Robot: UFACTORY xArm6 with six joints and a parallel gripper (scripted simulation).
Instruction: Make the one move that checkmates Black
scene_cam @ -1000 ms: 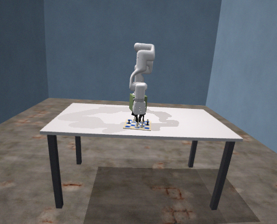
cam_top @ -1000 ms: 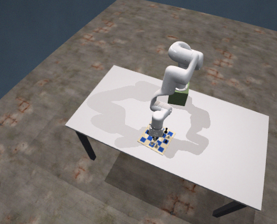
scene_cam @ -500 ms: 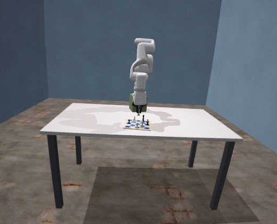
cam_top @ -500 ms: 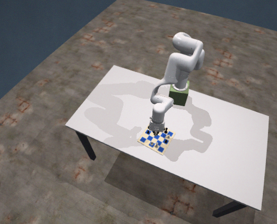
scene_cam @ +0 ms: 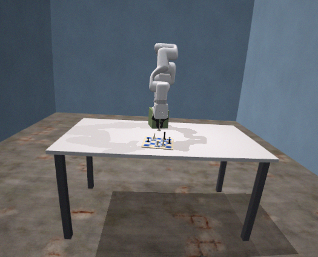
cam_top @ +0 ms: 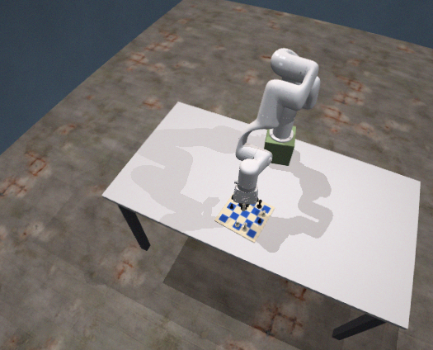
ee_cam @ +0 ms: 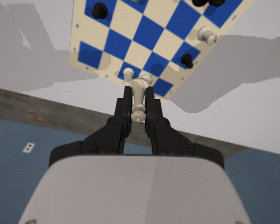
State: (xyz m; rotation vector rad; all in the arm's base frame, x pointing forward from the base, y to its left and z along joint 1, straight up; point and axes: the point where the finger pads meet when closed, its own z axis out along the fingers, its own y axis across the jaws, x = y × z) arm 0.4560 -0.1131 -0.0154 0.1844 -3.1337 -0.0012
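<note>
Now: hand 110 mm above the tall black piece, 90 mm past it and 70 mm to the right of it. Round my hand: cream chessboard 140 mm below, 30 mm behind, 10 mm to the left.
</note>
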